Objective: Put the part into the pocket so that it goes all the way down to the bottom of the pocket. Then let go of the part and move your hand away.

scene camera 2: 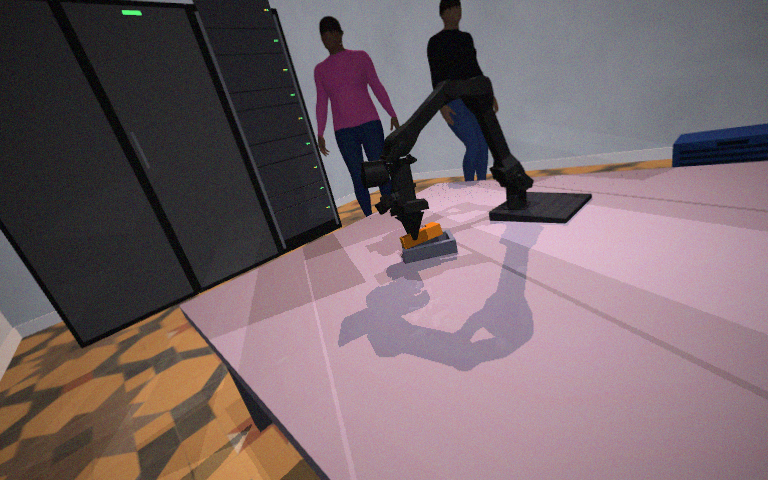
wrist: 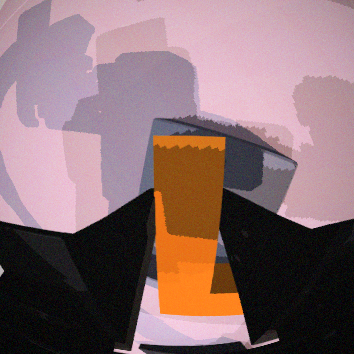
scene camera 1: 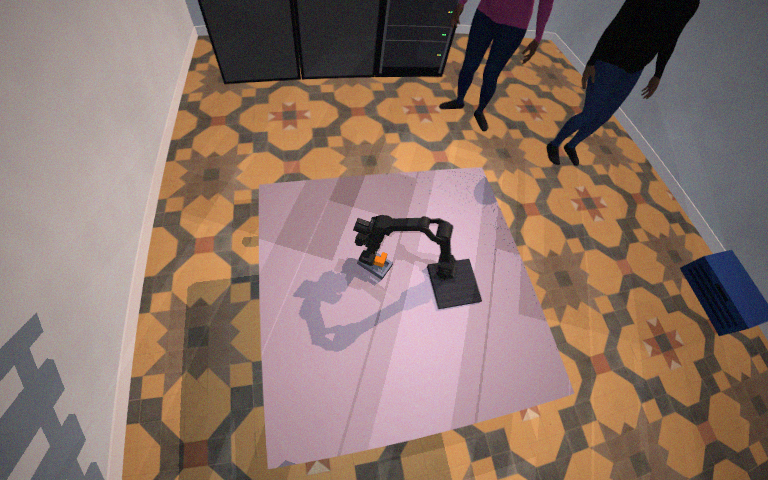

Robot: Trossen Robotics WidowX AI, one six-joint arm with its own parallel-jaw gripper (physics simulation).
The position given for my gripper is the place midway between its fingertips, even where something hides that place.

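My gripper [scene camera 2: 413,239] is gripping an orange L-shaped part [wrist: 187,170], and you'd find my gripper [wrist: 186,195] there as well. There's also a grey pocket block [wrist: 262,175] in view.
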